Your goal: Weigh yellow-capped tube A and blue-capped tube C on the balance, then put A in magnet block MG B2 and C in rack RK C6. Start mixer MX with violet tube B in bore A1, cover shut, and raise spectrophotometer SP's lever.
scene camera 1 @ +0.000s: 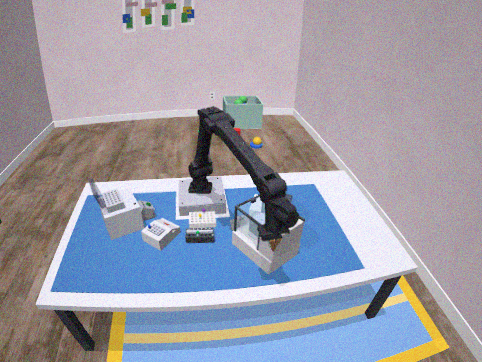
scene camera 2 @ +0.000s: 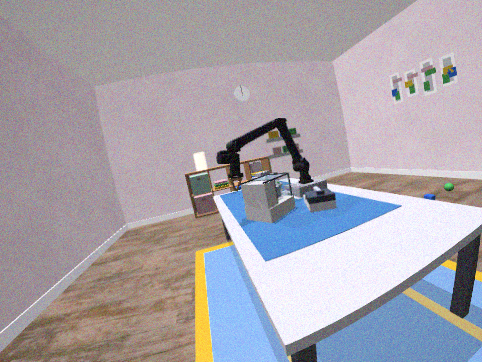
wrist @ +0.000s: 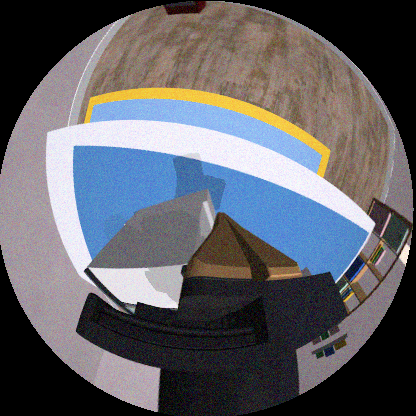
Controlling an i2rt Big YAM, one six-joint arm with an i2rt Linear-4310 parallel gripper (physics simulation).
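Places are measured from the arm's base along level axes (x ahead, y left, z up), in centimetres.
Pixels of known places: gripper, between the fingertips: (scene camera 1: 272, 250) (scene camera 2: 236, 191) (wrist: 218, 217); arm's base, origin of its link: (scene camera 1: 200, 188) (scene camera 2: 305, 182).
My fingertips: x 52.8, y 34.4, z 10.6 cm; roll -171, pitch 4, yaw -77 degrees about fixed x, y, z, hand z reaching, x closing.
Ahead of a thing's pixels: the offset from my fingertips to its top centre. "pt": to the spot under its first point. Level surfaces: height alone.
My gripper (scene camera 1: 275, 247) (scene camera 2: 236, 190) (wrist: 218, 217) is shut and empty, fingers pointing down, close beside the glass-sided balance @(dx -20.7, dy -3.9, dz +5.0 cm) (scene camera 1: 291, 246) (scene camera 2: 259, 199) (wrist: 167, 225). In the wrist view the fingers cover part of the balance's side. A yellow cap @(dx -32.6, dy -31.7, dz -11.8 cm) (scene camera 1: 200, 216) and a violet cap @(dx -36.7, dy -30.5, dz -11.8 cm) (scene camera 1: 203, 210) show at the white rack @(dx -33.7, dy -31.0, dz -14.3 cm) (scene camera 1: 211, 224). The dark block @(dx -22.1, dy -30.5, dz -12.5 cm) (scene camera 1: 200, 240) in front of it has a green spot. A blue spot, perhaps a cap, @(dx -18.1, dy -52.9, dz -8.5 cm) (scene camera 1: 149, 226) shows on a small white device @(dx -20.8, dy -48.7, dz -10.3 cm) (scene camera 1: 159, 240). A grey-white device @(pt dx -19.2, dy -66.7, dz -8.2 cm) (scene camera 1: 122, 220) at the left has a raised cover.
A small grey unit @(pt dx -32.3, dy -58.3, dz -11.5 cm) (scene camera 1: 147, 210) stands beside the left device. A dark-topped box @(dx -45.0, dy +2.7, dz -7.1 cm) (scene camera 2: 320, 200) stands near the arm's base (scene camera 1: 201, 204), mostly hidden behind the balance in scene camera 1. The blue mat @(dz -17.3 cm) (scene camera 1: 120, 270) lies on the white table @(dz -17.6 cm) (scene camera 1: 385, 250).
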